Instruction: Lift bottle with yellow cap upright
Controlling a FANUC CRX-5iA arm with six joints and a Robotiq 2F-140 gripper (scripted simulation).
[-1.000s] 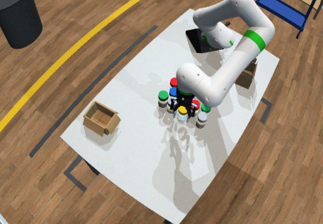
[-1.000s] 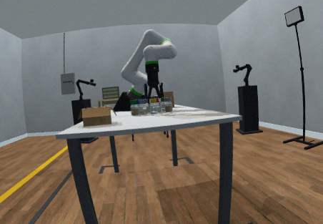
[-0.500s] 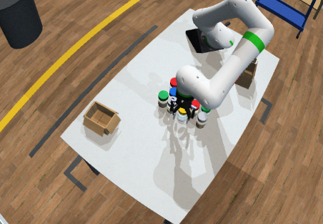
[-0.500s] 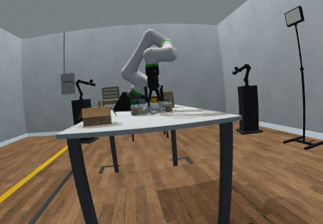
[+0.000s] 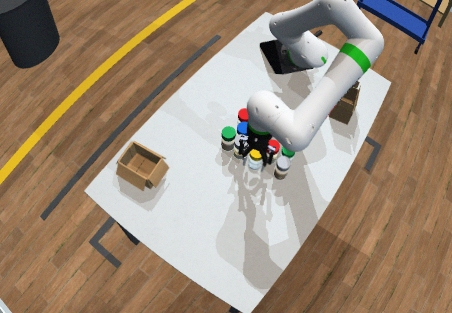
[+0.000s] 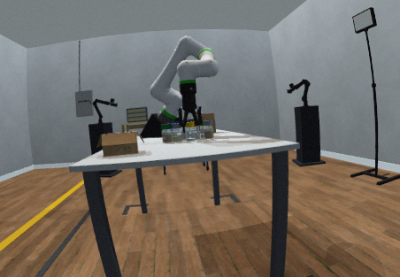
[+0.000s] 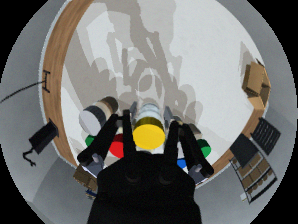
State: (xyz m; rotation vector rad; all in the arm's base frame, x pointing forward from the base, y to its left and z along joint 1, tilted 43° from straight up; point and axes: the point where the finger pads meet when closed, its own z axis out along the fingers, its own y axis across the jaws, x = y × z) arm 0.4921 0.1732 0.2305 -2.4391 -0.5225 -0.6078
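The grey-capped bottle lies 80 mm to the right of my hand. The rest, counted from my hand: red-capped bottle: 90 mm behind, 170 mm to the right.
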